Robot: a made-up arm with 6 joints.
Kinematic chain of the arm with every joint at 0, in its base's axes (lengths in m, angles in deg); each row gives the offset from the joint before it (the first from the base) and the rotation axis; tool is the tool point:
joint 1: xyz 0 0 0.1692 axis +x
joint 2: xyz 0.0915 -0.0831 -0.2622 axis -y
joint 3: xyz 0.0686 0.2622 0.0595 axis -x
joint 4: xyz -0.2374 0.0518 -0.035 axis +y
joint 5: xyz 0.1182 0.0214 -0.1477 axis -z
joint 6: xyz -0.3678 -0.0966 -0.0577 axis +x
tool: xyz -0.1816 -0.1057 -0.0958
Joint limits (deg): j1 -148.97..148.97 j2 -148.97..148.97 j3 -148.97..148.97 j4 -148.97..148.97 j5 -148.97..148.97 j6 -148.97..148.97
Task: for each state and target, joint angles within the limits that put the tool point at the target. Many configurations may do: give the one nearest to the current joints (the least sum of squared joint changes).
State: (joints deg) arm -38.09 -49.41 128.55 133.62 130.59 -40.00
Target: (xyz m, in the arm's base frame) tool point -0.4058 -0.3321 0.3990
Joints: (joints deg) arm -34.41 -55.26 139.16 127.20 129.67 -44.31
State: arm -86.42 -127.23 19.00 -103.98 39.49 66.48
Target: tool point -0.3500 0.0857 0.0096
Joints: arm -70.20 -131.89 35.66 -76.49 35.18 61.71
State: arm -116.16 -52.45 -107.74 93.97 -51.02 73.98
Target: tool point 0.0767 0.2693 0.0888
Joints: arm -133.30 -105.52 -94.37 88.17 -28.30 90.44
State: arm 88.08 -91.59 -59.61 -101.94 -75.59 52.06
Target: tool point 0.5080 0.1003 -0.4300
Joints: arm 43.80 -123.12 -27.71 -108.90 -129.97 35.47
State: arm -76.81 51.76 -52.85 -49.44 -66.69 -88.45
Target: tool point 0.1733 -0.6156 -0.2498
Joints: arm -67.04 35.71 -61.68 -43.71 -44.57 -93.37
